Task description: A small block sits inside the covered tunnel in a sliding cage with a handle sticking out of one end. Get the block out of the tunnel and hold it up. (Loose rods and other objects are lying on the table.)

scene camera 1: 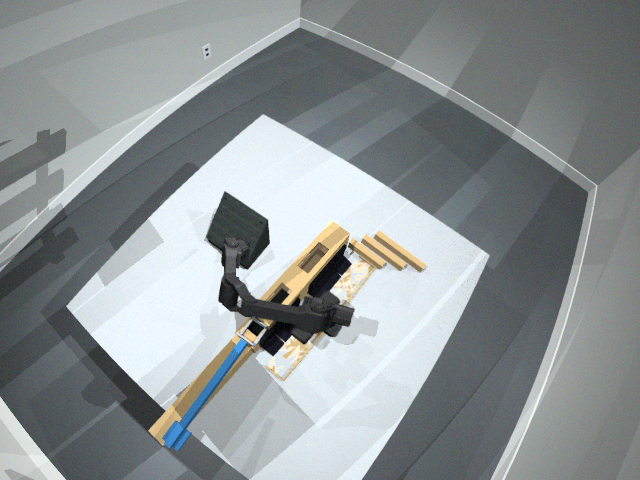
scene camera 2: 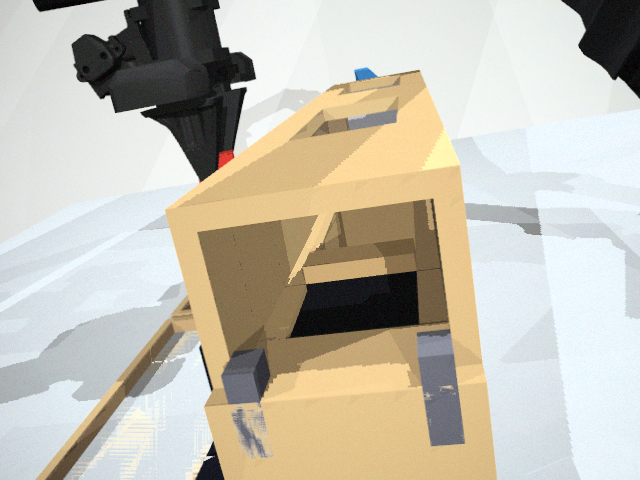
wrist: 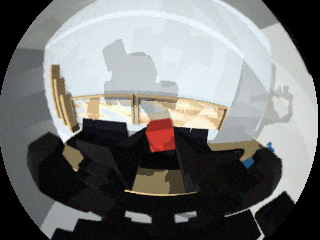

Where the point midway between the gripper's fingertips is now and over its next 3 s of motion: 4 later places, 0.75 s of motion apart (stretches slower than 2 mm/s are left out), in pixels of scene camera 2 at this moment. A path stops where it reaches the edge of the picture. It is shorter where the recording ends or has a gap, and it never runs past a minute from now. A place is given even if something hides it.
My gripper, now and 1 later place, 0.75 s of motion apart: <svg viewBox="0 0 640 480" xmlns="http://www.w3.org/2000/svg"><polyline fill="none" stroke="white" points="217,179 170,100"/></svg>
